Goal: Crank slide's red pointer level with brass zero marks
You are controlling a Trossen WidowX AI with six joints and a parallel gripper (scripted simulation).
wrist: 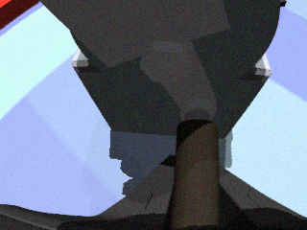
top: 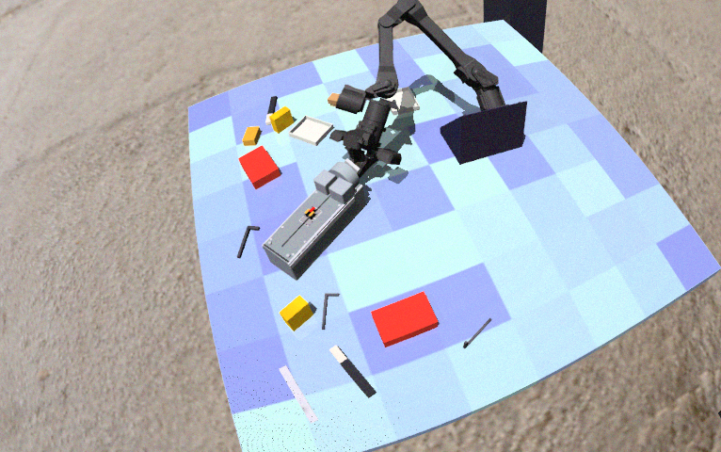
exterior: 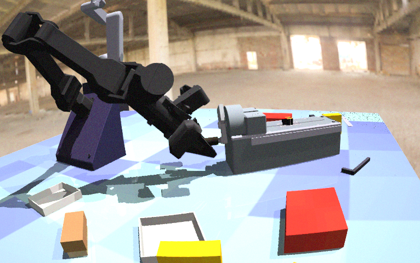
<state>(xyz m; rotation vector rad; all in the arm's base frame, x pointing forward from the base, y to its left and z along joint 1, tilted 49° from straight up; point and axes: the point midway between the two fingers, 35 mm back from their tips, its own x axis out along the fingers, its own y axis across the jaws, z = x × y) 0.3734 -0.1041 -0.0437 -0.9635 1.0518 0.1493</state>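
My gripper tip is 130 mm short of the red pointer, 90 mm to the right of it and 50 mm below it. From my gripper tip the other things lie so: dark crank handle: 30 mm above, 10 mm to the right, 10 mm behind; then tan block: 330 mm to the right, 80 mm behind, 20 mm below.
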